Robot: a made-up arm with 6 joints. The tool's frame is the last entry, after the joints. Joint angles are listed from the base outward. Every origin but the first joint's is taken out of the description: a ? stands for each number. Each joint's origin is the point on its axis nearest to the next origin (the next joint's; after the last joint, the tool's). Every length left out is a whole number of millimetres.
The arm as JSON. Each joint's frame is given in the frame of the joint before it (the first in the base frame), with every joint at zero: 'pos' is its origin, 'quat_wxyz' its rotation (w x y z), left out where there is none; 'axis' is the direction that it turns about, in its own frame. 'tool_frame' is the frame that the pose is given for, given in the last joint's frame.
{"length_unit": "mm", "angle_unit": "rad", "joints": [
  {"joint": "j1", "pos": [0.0, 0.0, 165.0], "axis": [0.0, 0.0, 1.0]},
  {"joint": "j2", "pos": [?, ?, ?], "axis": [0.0, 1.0, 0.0]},
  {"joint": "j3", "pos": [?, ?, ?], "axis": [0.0, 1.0, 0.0]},
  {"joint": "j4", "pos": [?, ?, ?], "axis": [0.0, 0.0, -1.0]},
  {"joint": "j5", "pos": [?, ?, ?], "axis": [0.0, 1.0, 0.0]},
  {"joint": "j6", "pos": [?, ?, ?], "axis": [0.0, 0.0, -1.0]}
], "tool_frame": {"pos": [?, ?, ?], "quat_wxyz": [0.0, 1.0, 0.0, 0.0]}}
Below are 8 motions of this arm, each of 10 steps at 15 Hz.
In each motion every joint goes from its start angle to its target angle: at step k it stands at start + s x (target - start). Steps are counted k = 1, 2, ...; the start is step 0. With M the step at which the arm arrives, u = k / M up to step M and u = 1 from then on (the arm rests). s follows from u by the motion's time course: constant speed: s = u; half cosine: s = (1 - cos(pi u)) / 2; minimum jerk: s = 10 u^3 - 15 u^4 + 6 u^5.
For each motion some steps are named. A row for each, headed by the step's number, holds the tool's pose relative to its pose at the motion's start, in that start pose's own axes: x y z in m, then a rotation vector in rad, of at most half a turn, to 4 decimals.
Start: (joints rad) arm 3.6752 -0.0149 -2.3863 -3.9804 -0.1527 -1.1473
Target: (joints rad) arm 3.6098 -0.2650 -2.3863 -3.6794 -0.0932 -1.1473
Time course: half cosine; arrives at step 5
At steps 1, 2, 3, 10:
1: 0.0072 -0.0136 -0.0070 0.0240 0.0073 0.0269
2: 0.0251 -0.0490 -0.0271 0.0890 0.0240 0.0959
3: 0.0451 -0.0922 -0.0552 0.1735 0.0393 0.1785
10: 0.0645 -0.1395 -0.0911 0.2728 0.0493 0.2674

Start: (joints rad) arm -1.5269 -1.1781 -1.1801 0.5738 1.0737 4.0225
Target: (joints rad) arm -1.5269 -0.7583 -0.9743 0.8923 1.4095 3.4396
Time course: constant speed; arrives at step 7
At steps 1, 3, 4, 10:
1: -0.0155 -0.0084 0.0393 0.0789 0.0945 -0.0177
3: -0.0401 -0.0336 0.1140 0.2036 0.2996 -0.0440
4: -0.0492 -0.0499 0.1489 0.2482 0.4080 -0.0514
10: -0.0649 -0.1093 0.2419 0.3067 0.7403 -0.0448

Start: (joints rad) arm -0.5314 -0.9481 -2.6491 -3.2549 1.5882 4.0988
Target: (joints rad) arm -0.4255 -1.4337 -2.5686 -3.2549 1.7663 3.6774
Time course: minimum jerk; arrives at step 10
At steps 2, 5, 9, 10:
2: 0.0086 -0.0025 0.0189 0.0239 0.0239 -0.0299
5: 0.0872 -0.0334 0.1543 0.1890 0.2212 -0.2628
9: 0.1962 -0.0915 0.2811 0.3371 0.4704 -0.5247
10: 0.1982 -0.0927 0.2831 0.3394 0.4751 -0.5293

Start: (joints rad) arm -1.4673 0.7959 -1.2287 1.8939 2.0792 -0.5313
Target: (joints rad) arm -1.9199 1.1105 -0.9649 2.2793 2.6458 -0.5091
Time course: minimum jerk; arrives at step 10
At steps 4, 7, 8, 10:
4: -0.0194 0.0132 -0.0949 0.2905 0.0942 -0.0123
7: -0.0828 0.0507 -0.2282 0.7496 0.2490 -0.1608
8: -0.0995 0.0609 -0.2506 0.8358 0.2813 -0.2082
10: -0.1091 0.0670 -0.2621 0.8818 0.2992 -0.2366

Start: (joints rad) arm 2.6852 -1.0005 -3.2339 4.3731 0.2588 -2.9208
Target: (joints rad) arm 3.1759 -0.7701 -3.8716 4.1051 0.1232 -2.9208
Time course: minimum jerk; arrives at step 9
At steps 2, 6, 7, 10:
2: 0.0254 -0.0040 0.0028 0.0246 0.0271 0.0008
6: 0.2611 -0.0221 -0.0329 0.2180 0.3238 -0.0581
7: 0.3017 -0.0222 -0.0516 0.2444 0.3868 -0.0815
10: 0.3240 -0.0218 -0.0639 0.2578 0.4238 -0.0964

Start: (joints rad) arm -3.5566 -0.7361 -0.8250 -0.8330 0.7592 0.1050
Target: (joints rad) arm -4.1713 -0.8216 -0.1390 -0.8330 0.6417 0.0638
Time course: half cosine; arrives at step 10
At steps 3, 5, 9, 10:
3: -0.0474 -0.0163 0.0410 -0.0045 -0.1528 -0.0062
5: -0.1251 -0.0418 0.0851 0.0093 -0.3695 0.0058
9: -0.2592 -0.0987 0.1156 0.0791 -0.7063 0.0798
10: -0.2659 -0.1023 0.1158 0.0841 -0.7228 0.0855

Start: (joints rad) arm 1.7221 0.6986 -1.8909 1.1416 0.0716 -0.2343
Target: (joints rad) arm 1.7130 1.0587 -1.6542 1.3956 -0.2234 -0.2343
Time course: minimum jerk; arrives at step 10
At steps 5, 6, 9, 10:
5: -0.0863 0.1399 0.0583 -0.2828 -0.0231 0.1277
6: -0.1199 0.1917 0.0677 -0.3953 -0.0262 0.1630
9: -0.1776 0.2779 0.0691 -0.5952 -0.0262 0.2069
10: -0.1792 0.2802 0.0689 -0.6009 -0.0261 0.2078

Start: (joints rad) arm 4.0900 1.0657 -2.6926 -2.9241 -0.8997 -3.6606
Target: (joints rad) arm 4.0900 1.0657 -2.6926 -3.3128 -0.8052 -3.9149
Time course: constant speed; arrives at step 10
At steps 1, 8, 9, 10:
1: -0.0010 0.0031 0.0004 -0.0309 -0.0072 -0.0497
8: -0.0060 0.0258 0.0005 -0.2369 -0.0767 -0.4049
9: -0.0064 0.0291 0.0002 -0.2648 -0.0893 -0.4564
10: -0.0066 0.0324 -0.0003 -0.2923 -0.1026 -0.5082

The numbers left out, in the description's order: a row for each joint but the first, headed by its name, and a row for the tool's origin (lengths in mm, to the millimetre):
j2: 0.0 0.0 0.0
j3: 64.0 0.0 343.0
j4: 81.0 0.0 -356.0
j5: 0.0 0.0 0.0
j6: 51.0 0.0 -66.0
tool: 0.0 0.0 0.0

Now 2 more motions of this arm.
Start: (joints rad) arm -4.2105 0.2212 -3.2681 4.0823 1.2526 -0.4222
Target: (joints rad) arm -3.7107 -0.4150 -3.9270 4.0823 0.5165 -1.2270
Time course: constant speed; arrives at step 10
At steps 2, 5, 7, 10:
2: -0.0903 0.0846 0.0704 0.0160 -0.0011 0.0684
5: -0.2608 0.1418 0.1815 0.0252 -0.0638 0.1392
7: -0.3852 0.1315 0.2473 0.0369 -0.1470 0.1553
10: -0.5674 0.0526 0.3138 0.0884 -0.3225 0.1181

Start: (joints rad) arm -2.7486 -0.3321 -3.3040 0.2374 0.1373 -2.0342
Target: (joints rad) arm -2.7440 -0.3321 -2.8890 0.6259 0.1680 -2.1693
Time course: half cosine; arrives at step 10
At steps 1, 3, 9, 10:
1: 0.0005 -0.0043 0.0018 0.0100 0.0037 0.0066
3: 0.0046 -0.0368 0.0139 0.0842 0.0297 0.0556
9: 0.0269 -0.1822 0.0353 0.3994 0.1060 0.2700
10: 0.0277 -0.1869 0.0351 0.4094 0.1074 0.2769

